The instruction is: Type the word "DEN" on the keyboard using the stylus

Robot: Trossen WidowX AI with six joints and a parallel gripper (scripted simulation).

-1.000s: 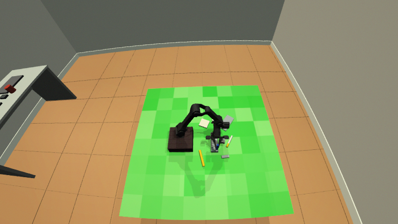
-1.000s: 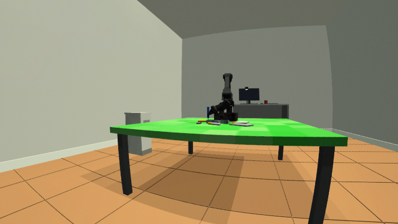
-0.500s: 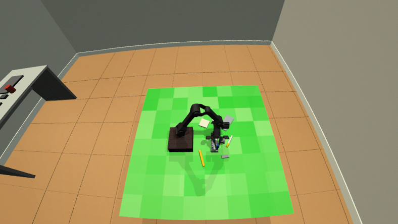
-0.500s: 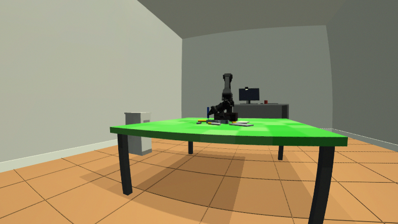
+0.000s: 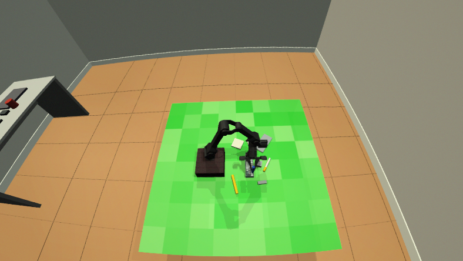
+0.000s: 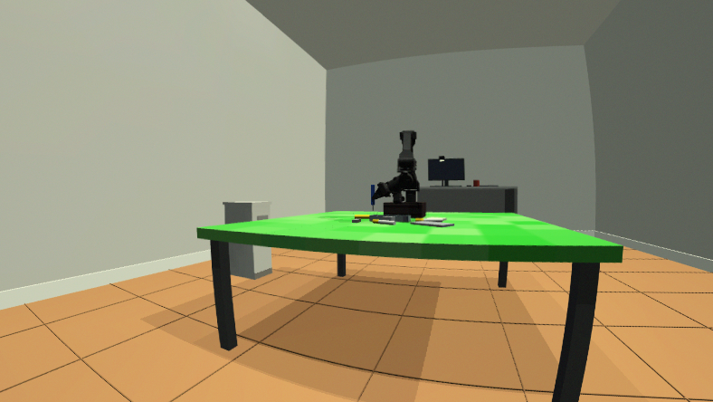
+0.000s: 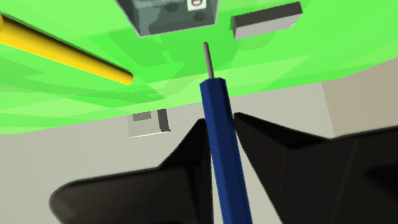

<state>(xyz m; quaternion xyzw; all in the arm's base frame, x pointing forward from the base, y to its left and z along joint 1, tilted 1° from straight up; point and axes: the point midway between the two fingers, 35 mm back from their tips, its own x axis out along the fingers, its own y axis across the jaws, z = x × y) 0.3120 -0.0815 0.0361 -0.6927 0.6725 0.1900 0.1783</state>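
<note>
My gripper tip is now 10 cm above the grey block, 7 cm short of it and 5 cm to the left of it. The rest, counted from my gripper tip: pad 27 cm to the left, 11 cm behind, 10 cm below; then blue stylus 1 cm below; then yellow pencil 12 cm behind, 9 cm below, 7 cm to the right.
</note>
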